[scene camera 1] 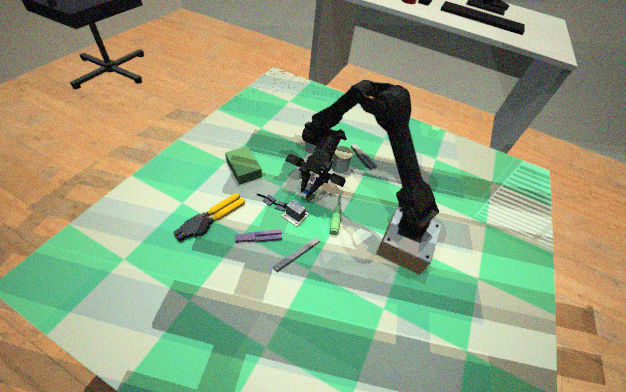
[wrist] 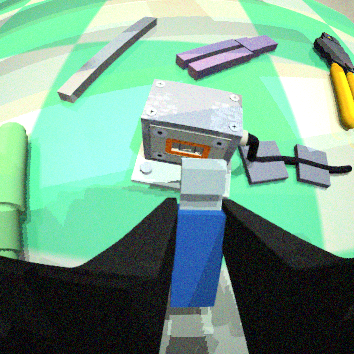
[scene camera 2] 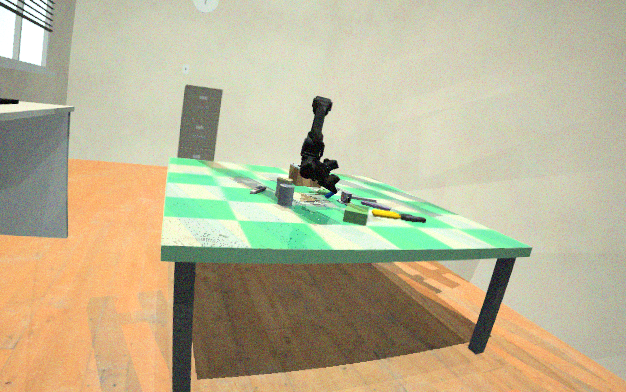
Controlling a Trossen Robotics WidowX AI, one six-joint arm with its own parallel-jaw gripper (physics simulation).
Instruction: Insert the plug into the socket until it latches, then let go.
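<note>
The plug, a blue body with a light grey tip, shows in the wrist view, in scene camera 1 and in scene camera 2. My gripper is shut on its blue body. The socket, a grey box with an orange-rimmed opening, stands on a white base plate. In the wrist view the plug's tip points at the socket and overlaps the lower rim of the opening in the picture; it is outside the opening. The gap between them is hard to judge.
A black cable leaves the socket's side. Around it lie a green screwdriver, a grey bar, a purple clip-shaped piece, yellow-handled pliers and a green block. A cylinder stands behind the gripper.
</note>
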